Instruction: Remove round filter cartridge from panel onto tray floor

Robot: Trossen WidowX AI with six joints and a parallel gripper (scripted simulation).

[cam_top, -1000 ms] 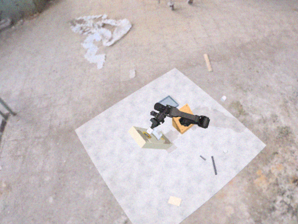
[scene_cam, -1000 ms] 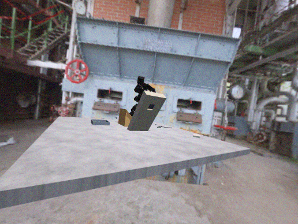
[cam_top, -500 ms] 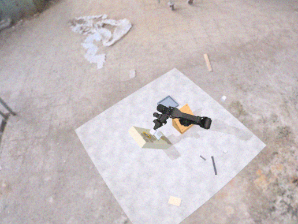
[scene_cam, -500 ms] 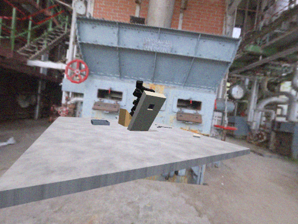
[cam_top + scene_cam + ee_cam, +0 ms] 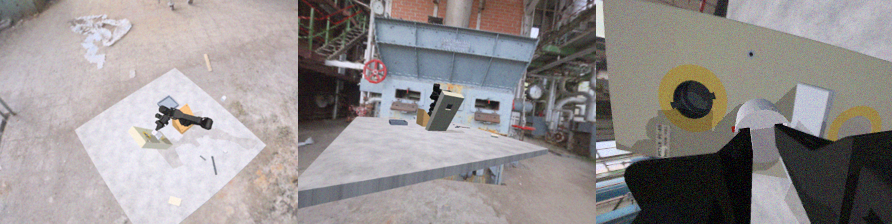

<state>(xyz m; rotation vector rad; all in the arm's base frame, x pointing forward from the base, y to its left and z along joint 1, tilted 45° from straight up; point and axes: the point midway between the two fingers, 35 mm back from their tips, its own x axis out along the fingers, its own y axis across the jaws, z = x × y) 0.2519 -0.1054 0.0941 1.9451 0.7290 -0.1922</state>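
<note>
My gripper tip is 1 cm short of the round filter cartridge and 1 cm above it. Round my gripper tip: tan tile: 22 cm ahead, 49 cm to the left, 22 cm below; beige service panel: 5 cm ahead, 5 cm below; blue-grey tray: 34 cm behind, 27 cm to the right, 21 cm below.
</note>
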